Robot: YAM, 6 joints.
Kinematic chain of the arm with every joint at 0, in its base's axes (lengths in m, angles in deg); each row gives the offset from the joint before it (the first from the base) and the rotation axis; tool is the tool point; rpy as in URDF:
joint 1: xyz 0 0 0.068 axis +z
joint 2: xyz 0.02 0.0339 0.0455 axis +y
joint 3: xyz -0.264 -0.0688 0 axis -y
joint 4: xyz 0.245 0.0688 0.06 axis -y
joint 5: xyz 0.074 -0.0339 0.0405 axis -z
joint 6: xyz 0.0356 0 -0.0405 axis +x
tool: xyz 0 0 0 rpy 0 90 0
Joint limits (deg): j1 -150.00..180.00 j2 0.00..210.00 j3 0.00..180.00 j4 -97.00..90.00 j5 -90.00..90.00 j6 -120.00..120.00
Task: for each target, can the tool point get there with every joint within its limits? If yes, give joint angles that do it. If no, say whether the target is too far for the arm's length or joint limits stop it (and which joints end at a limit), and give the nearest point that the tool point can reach.
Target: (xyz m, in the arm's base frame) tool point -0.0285 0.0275 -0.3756
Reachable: no: joint limits stop it (at a limit: joint 2) | nearest point -0.0474 0.0457 -0.3308 | short by 0.052 m
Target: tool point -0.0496 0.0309 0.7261
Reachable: yes | joints 147.20 94.15 157.58 46.06 -1.41 -53.84
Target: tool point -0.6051 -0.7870 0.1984
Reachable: no: too far | nearest point -0.3922 -0.5101 0.1679 | short by 0.351 m
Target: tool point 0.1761 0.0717 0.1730
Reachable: yes | joints 30.69 75.29 38.12 -50.66 52.47 -83.12
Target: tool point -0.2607 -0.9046 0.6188
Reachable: no: too far | nearest point -0.1575 -0.5465 0.4144 | short by 0.425 m
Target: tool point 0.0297 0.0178 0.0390
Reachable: yes | joints -23.29 155.44 16.20 -53.51 -52.12 -15.56
